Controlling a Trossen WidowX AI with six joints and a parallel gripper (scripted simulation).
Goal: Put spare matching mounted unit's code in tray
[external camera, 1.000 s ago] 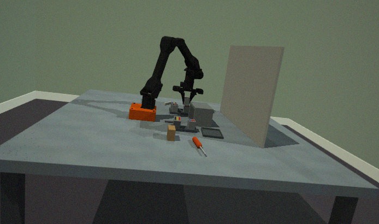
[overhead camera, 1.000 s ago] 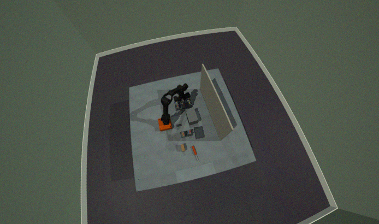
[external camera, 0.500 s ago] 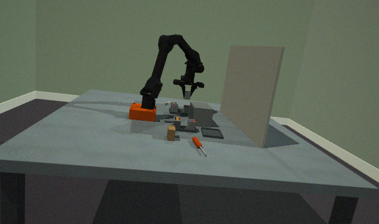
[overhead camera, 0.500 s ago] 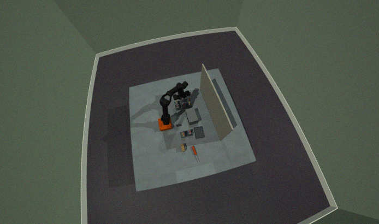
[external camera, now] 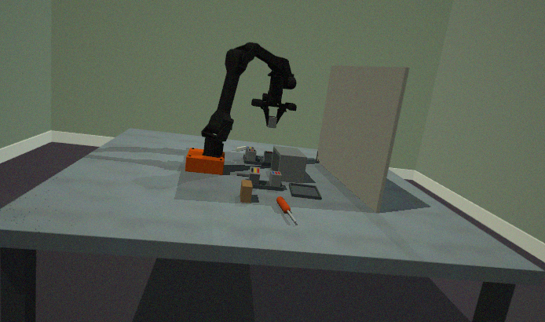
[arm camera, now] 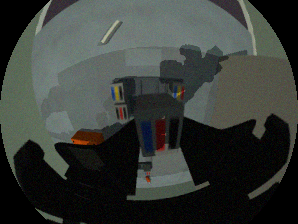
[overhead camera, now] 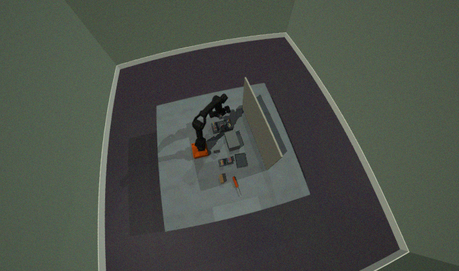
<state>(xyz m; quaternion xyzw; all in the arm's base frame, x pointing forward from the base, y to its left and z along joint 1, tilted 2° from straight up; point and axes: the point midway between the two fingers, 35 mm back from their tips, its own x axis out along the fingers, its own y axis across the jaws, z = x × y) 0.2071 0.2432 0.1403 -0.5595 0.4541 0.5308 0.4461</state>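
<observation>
Right now the grey mounted unit is 20 cm to the right of my gripper tip, 11 cm below it and 8 cm ahead of it. The rest, counted from my gripper tip: spare 2 cm above; then tall beige panel 30 cm ahead, 17 cm to the right, 6 cm above.
</observation>
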